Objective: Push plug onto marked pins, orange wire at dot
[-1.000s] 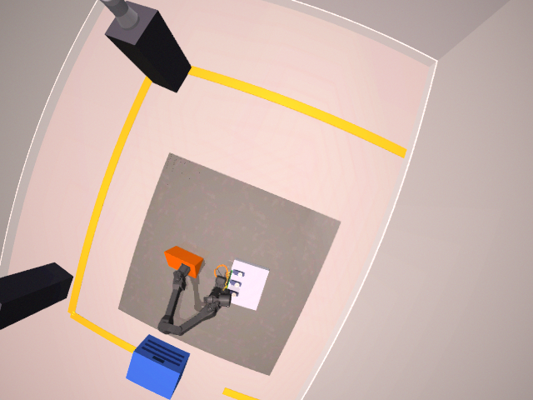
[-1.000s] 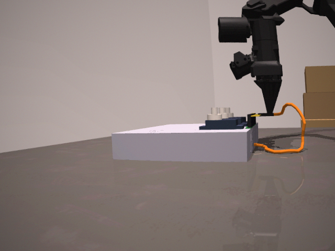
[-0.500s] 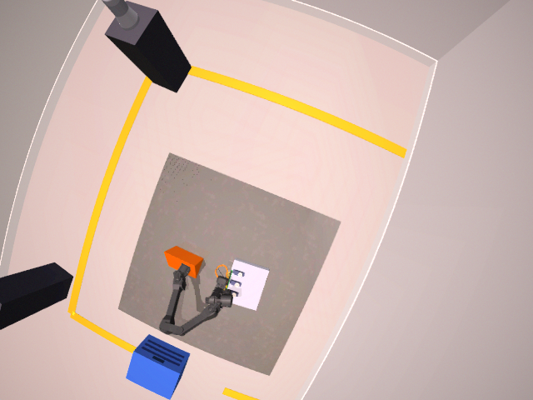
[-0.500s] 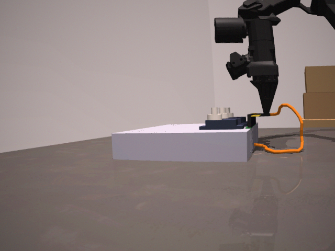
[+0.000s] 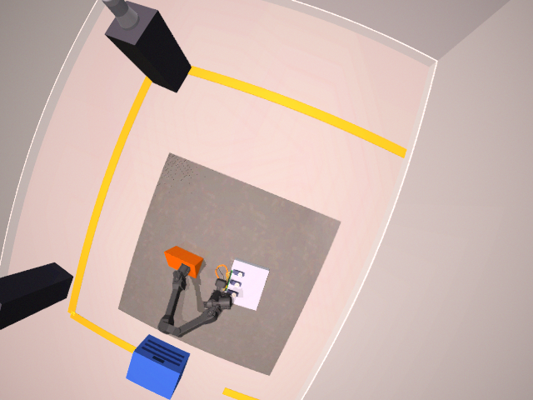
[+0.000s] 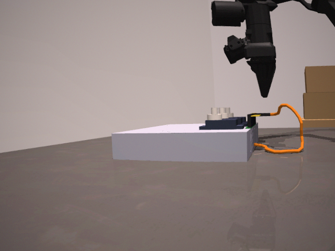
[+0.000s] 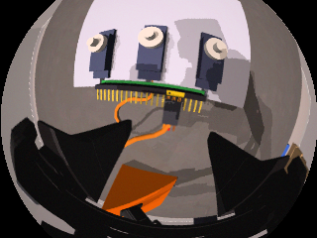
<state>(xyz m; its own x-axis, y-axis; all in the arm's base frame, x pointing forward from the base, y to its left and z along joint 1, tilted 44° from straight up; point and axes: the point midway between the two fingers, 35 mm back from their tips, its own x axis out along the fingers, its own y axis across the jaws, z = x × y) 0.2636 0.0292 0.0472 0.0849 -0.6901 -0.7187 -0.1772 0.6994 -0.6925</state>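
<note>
Now: gripper tip 30 mm short of the yellow band and 30 mm above it. Also, from my gripper tip: printed holder (180 mm ahead, 80 mm below, 70 mm to the left).
</note>
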